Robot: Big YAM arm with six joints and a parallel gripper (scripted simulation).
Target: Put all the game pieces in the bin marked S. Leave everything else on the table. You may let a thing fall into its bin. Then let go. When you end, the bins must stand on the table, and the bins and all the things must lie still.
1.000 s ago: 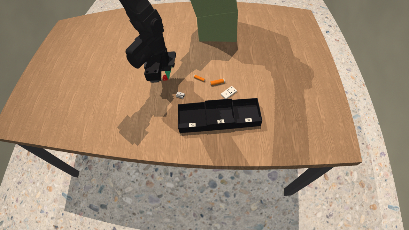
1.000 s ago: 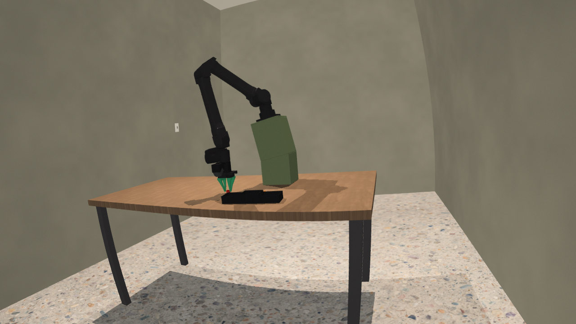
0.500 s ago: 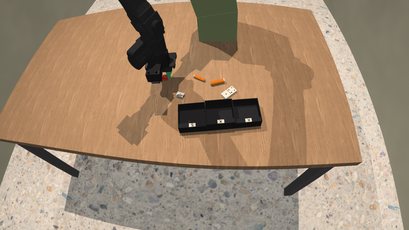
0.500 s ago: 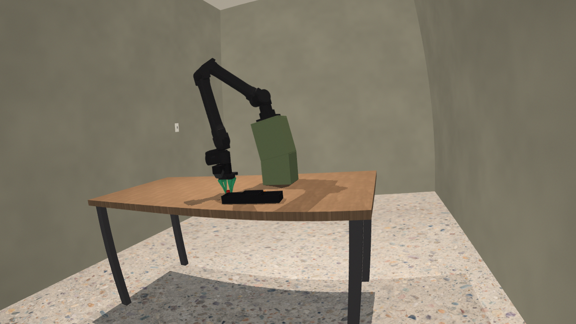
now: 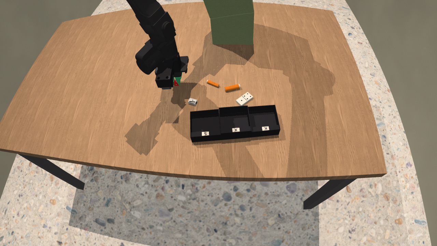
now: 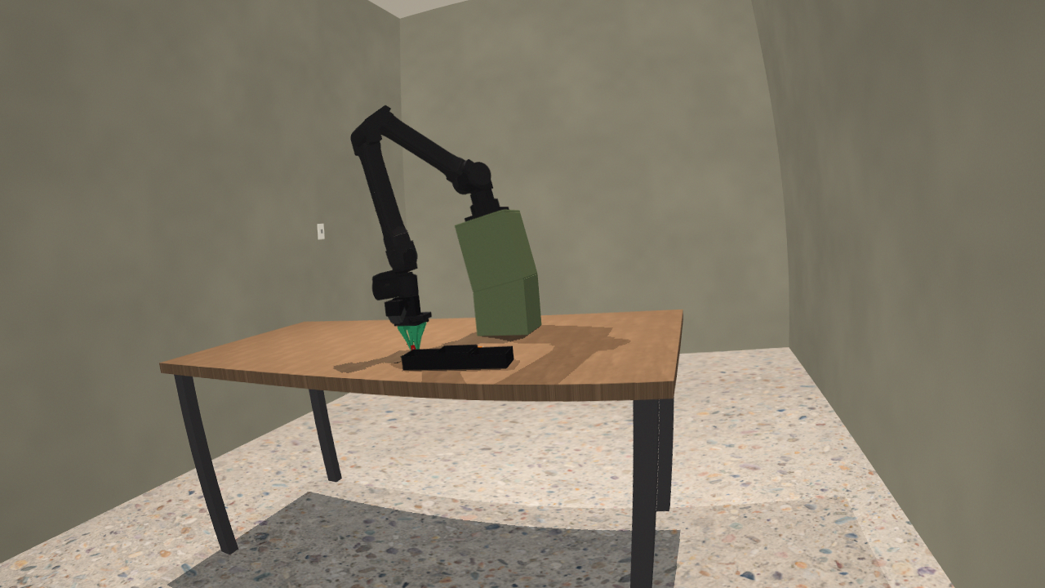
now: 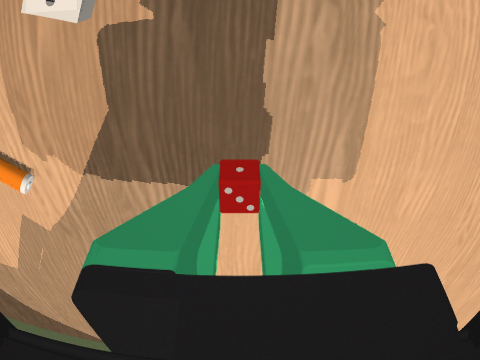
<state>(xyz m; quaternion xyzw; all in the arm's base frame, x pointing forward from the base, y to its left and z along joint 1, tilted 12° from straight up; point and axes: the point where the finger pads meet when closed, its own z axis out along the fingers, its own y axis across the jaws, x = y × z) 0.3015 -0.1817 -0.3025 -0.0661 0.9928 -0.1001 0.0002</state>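
My gripper is now right at the red die. The rest, counted from my hand: white domino: 40 mm ahead, 230 mm to the left; orange cylinder: 10 mm behind, 120 mm to the left; grey-white sharpener: 70 mm ahead, 70 mm to the left.
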